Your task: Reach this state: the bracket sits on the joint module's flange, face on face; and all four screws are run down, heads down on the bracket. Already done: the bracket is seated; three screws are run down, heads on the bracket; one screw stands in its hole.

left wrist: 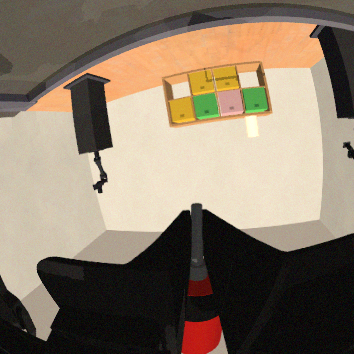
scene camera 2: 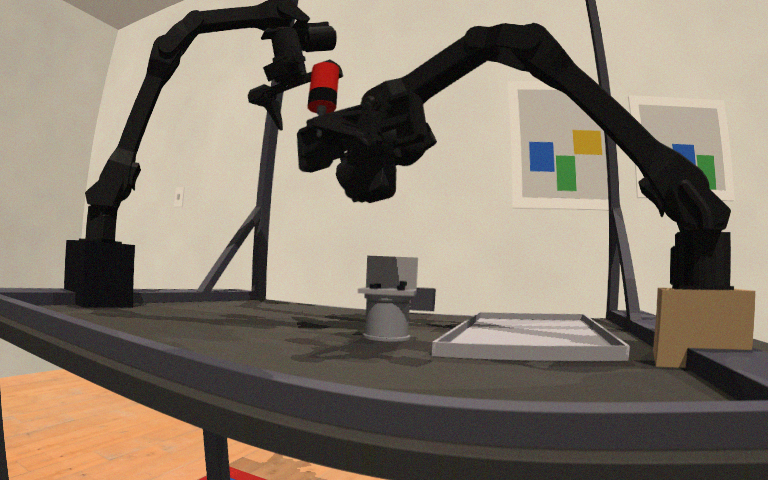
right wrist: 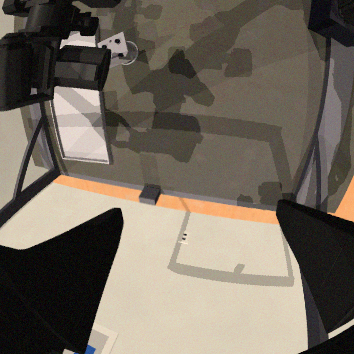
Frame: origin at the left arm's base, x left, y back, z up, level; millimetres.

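Where they show: left gripper, fingertip midpoint: [left wrist: 193,216] [scene camera 2: 310,122]; right gripper, fingertip midpoint: [scene camera 2: 302,122] [right wrist: 202,212]; left arm's base, link origin: [scene camera 2: 701,289]; right arm's base, link origin: [right wrist: 352,10].
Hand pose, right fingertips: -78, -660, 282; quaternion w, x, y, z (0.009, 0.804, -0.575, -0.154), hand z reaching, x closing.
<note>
Things, the pixels of their centre, and the offset from my right fingertips, as dx, dy, dz.
- grey bracket, body centre: [scene camera 2: 389,276] [right wrist: 108,50] +74, +256, -277
- upright joint module, body centre: [scene camera 2: 387,314] [right wrist: 120,51] +74, +256, -327
- screw, body centre: [scene camera 2: 403,287] +50, +264, -291
- screwdriver, body centre: [left wrist: 196,287] [scene camera 2: 322,101] +214, +242, -76
- shallow white tray, body centre: [scene camera 2: 532,329] [right wrist: 72,97] -75, +420, -351
- small dark grey box, body centre: [scene camera 2: 422,299] [right wrist: 149,195] -297, +110, -328
The grey bracket [scene camera 2: 408,272] [right wrist: 114,45] sits on the flange of the upright joint module [scene camera 2: 386,318] [right wrist: 132,53]. Dark screw heads [scene camera 2: 374,285] show low on the bracket; another screw [scene camera 2: 402,284] looks slightly higher, but its exact height is too small to tell. My left gripper [scene camera 2: 322,117] [left wrist: 193,216] is shut on the dark shaft of the screwdriver [scene camera 2: 324,82] [left wrist: 201,332], high above the module, red handle upward. My right gripper [scene camera 2: 304,100] [right wrist: 202,212] is open and empty, beside the screwdriver's handle in the scene view.
A shallow white tray [scene camera 2: 529,353] [right wrist: 85,160] lies right of the module in the scene view. A small dark grey box [scene camera 2: 424,299] [right wrist: 150,194] shows behind the module. Frame posts [scene camera 2: 263,226] [scene camera 2: 615,254] rise at the table's back. The two arms are close together up high.
</note>
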